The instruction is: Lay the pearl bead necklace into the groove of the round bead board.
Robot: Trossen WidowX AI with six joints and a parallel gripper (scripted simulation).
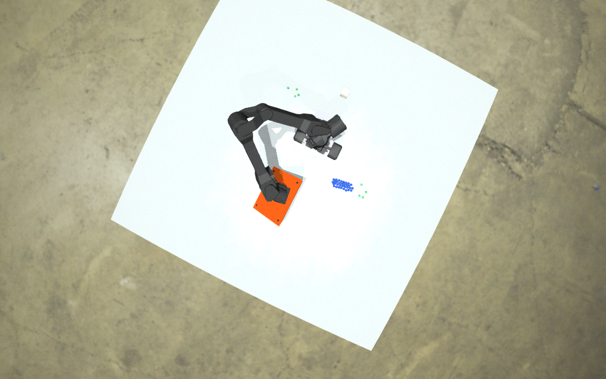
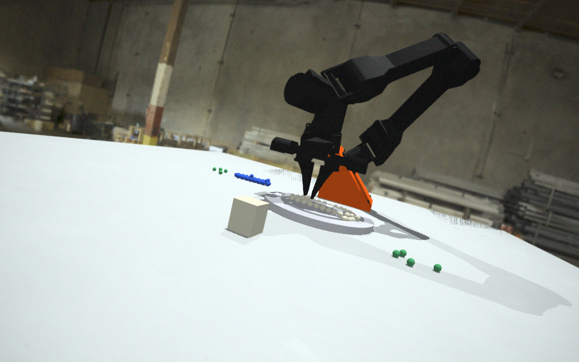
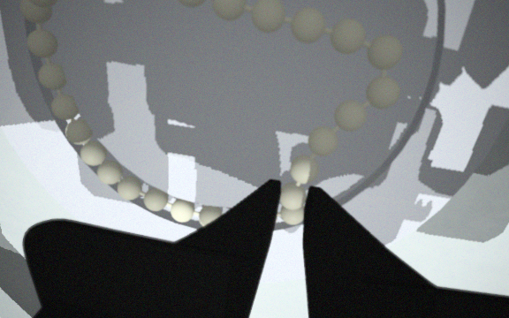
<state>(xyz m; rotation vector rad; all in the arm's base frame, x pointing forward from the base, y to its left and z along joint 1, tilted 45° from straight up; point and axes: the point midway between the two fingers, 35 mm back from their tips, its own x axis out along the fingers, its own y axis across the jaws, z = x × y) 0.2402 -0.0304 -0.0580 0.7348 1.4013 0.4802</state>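
The round bead board lies 50 mm ahead of my gripper tip, 30 mm to the left of it and 10 mm below it. Also, from my gripper tip: cream cube (250 mm ahead, 40 mm to the right).
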